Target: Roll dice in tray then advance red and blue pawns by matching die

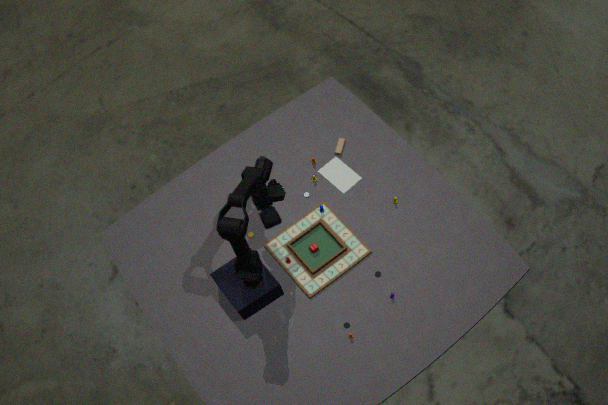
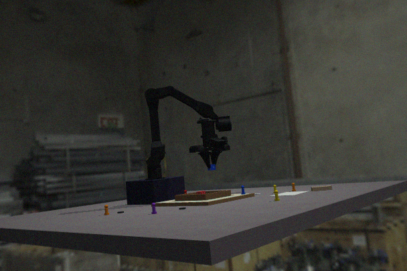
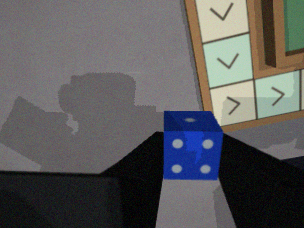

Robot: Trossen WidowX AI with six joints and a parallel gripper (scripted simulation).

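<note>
My gripper tip is now 10 mm past the red pawn, 150 mm to the left of it and 100 mm above it. From my gripper tip the other things lie so: blue pawn 200 mm ahead, 20 mm to the right, 100 mm below; white disc 180 mm ahead, 80 mm to the left, 120 mm below; white card 340 mm ahead, 90 mm to the left, 130 mm below.
</note>
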